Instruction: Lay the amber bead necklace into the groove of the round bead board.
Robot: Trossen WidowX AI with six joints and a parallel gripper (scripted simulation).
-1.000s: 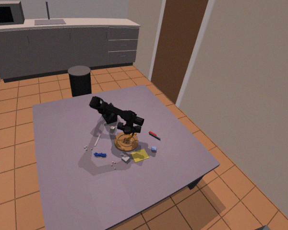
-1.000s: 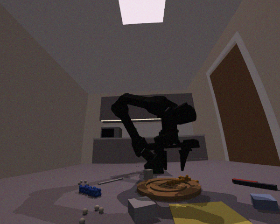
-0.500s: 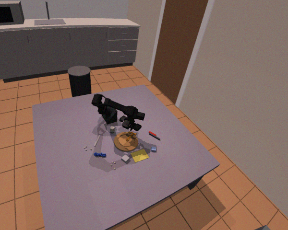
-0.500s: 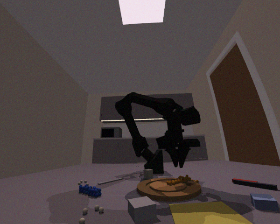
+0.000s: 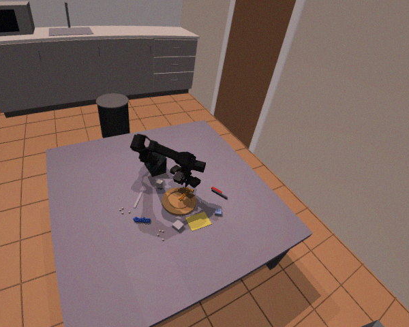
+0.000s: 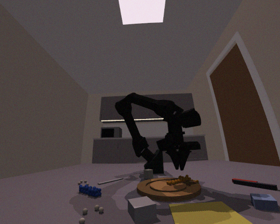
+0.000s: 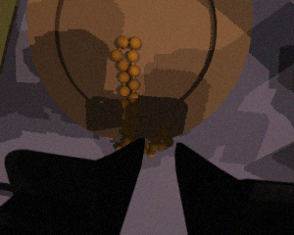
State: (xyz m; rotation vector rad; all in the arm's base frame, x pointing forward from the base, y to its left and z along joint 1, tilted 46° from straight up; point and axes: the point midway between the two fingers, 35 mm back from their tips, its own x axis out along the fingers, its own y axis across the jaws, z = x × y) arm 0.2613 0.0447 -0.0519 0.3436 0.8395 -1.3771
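Now: gripper tip 7 cm to the left of the round wooden bead board, 6 cm short of it and 4 cm above it. The rest, counted from my gripper tip: blue block (24 cm ahead, 9 cm to the left, 4 cm below); then red-and-black tool (18 cm to the left, 11 cm ahead, 4 cm below); then yellow pad (23 cm ahead, 4 cm to the right, 4 cm below).
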